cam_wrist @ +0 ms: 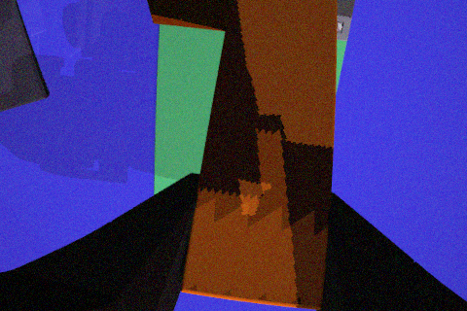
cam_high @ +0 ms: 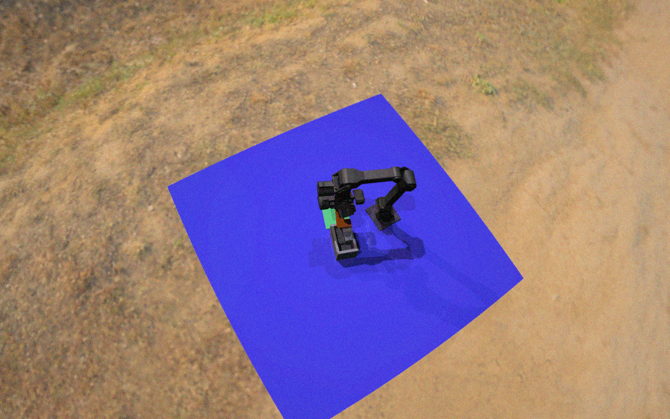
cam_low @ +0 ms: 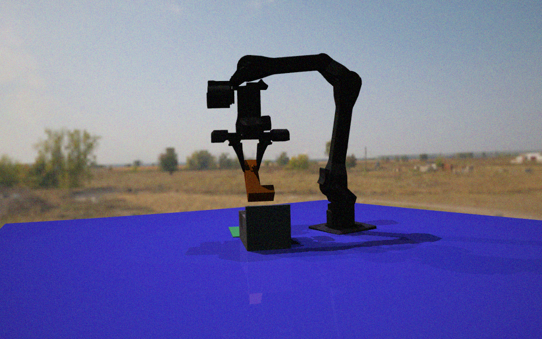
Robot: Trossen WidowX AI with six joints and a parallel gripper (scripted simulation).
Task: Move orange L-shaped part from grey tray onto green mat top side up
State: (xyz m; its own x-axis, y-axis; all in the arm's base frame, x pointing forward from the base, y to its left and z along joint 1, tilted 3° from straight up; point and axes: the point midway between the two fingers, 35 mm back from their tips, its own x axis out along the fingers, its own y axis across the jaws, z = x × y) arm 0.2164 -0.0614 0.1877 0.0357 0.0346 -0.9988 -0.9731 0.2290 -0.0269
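Right now my gripper tip is 20 mm past the green mat, 40 mm to the left of it and 170 mm above it. Also, from my gripper tip: orange L-shaped part: 10 mm behind, 40 mm to the left, 30 mm below.
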